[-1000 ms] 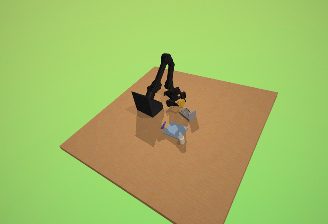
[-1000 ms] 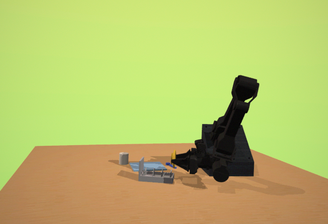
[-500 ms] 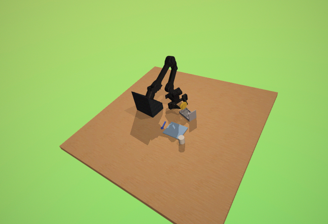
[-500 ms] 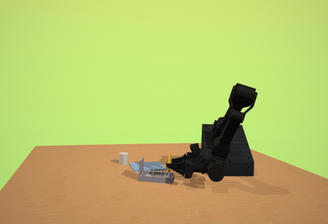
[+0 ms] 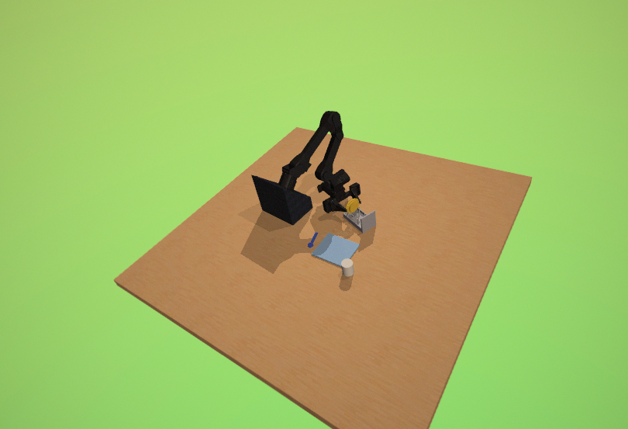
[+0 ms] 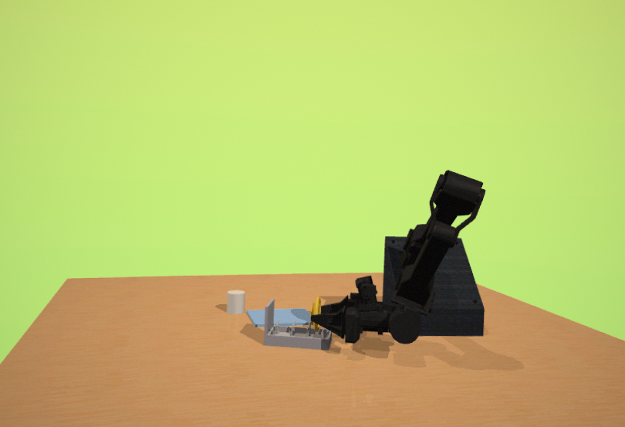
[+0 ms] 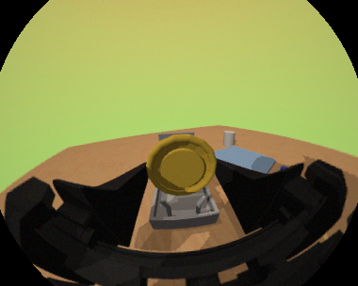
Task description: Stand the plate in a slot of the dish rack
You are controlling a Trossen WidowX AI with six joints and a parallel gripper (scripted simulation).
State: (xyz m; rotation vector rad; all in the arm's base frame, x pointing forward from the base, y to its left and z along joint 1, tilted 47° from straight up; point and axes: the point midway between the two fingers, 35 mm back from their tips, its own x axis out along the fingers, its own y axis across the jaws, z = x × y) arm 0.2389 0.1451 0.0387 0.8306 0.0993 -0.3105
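Now: gripper tip 3 cm short of the grey dish rack, 1 cm to the left of it and 4 cm above it. The rest, counted from my gripper tip: light blue mat (4 cm ahead, 20 cm to the right, 6 cm below); then yellow plate (1 cm behind); then blue spoon (7 cm behind, 21 cm to the right, 6 cm below).
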